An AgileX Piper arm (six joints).
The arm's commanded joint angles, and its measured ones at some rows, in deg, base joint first. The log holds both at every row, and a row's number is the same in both.
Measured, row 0:
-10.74, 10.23, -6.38, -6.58, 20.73, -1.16
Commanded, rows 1 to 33:
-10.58, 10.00, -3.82, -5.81, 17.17, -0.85
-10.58, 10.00, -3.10, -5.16, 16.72, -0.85
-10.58, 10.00, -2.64, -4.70, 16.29, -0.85
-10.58, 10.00, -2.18, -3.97, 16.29, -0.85
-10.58, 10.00, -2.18, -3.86, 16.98, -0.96
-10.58, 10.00, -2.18, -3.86, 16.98, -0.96
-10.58, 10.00, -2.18, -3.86, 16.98, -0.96
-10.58, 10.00, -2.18, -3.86, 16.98, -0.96
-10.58, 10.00, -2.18, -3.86, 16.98, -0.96
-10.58, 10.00, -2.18, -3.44, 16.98, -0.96
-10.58, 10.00, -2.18, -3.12, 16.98, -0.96
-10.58, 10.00, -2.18, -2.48, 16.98, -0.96
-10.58, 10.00, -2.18, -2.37, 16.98, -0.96
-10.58, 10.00, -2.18, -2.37, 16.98, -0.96
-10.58, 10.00, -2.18, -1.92, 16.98, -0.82
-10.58, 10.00, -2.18, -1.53, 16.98, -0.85
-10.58, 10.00, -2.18, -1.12, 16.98, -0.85
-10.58, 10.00, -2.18, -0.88, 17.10, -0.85
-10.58, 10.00, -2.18, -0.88, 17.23, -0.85
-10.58, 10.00, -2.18, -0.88, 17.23, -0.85
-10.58, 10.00, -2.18, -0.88, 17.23, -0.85
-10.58, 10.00, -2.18, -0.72, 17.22, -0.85
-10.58, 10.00, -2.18, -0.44, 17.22, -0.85
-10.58, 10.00, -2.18, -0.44, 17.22, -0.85
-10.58, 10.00, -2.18, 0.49, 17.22, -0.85
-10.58, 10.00, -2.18, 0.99, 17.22, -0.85
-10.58, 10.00, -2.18, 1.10, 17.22, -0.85
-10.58, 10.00, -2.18, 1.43, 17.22, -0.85
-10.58, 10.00, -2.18, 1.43, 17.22, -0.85
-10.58, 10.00, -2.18, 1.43, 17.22, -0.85
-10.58, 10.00, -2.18, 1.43, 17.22, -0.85
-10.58, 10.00, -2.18, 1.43, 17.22, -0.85
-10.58, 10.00, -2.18, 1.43, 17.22, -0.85
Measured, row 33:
-10.74, 10.23, -2.43, 1.00, 17.55, -0.90
